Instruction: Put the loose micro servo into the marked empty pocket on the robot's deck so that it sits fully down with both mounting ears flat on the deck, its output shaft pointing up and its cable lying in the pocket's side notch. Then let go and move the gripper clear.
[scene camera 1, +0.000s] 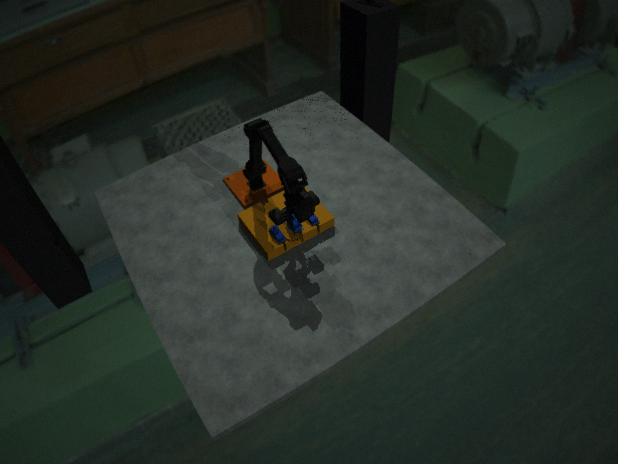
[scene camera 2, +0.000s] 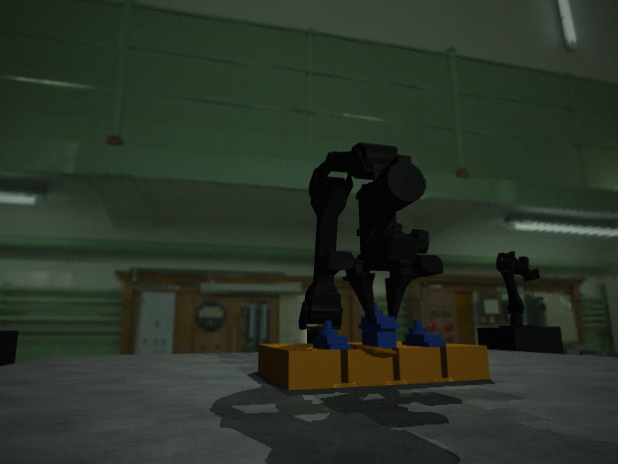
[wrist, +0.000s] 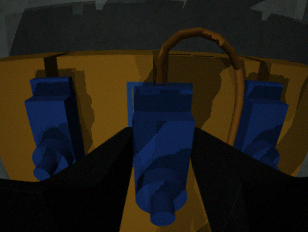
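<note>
Blue micro servo (scene camera 2: 382, 333). Wrist view: the servo (wrist: 162, 125). The gripper (scene camera 2: 382, 323). Scene camera 1: the gripper (scene camera 1: 295, 222). Wrist view: the gripper (wrist: 161, 135).
</note>
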